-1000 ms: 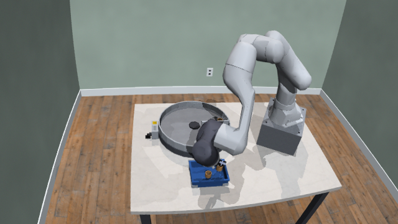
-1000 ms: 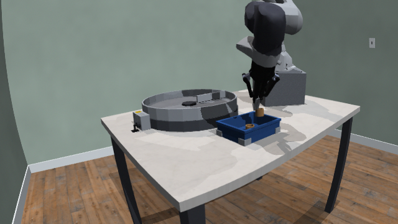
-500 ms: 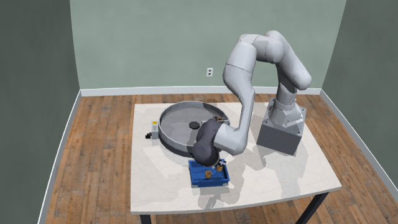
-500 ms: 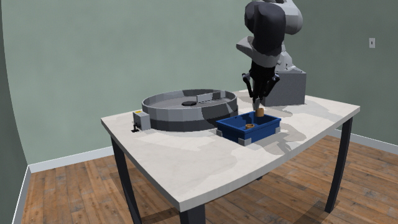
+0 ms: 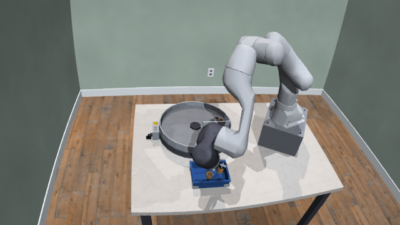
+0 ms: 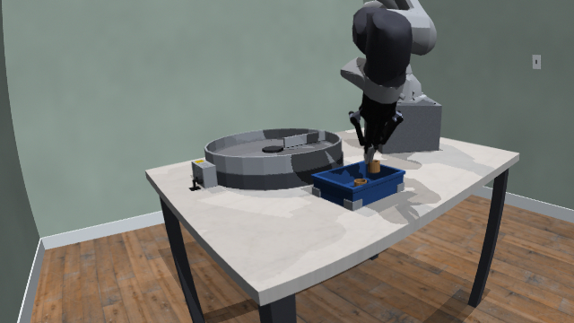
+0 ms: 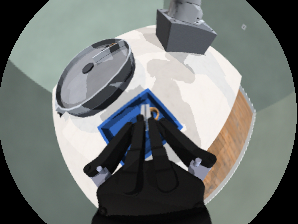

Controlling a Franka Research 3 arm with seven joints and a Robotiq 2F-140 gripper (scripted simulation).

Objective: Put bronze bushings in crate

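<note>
Right now my hand is 30 mm short of the blue crate and 70 mm above it.
</note>
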